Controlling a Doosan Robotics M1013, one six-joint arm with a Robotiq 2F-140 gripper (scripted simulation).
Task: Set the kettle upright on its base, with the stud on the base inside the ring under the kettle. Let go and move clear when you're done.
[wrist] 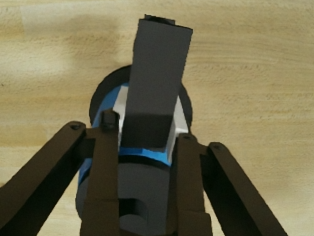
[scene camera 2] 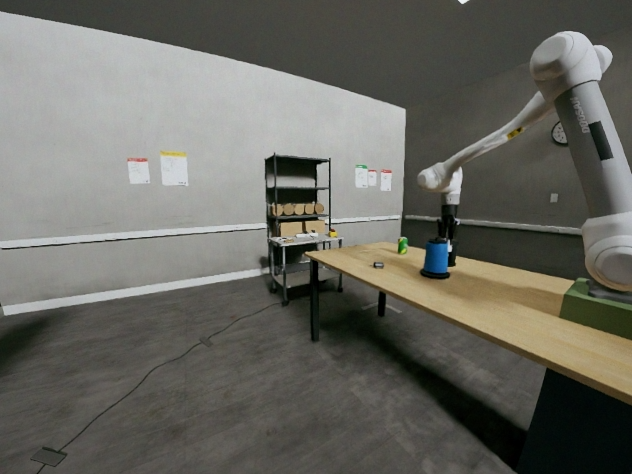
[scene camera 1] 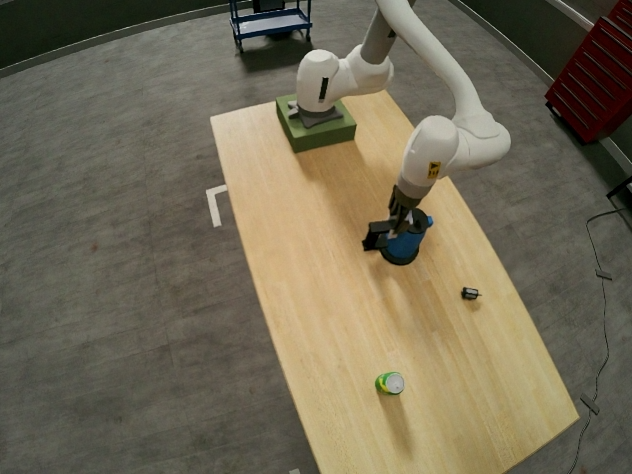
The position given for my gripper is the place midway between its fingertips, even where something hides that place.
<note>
In view: my gripper (scene camera 1: 389,231), a round black base (wrist: 121,75) and a blue kettle (scene camera 1: 403,246).
The blue kettle also shows in the wrist view (wrist: 161,49) and in scene camera 2 (scene camera 2: 437,257). My gripper is seen too in the wrist view (wrist: 147,104).
</note>
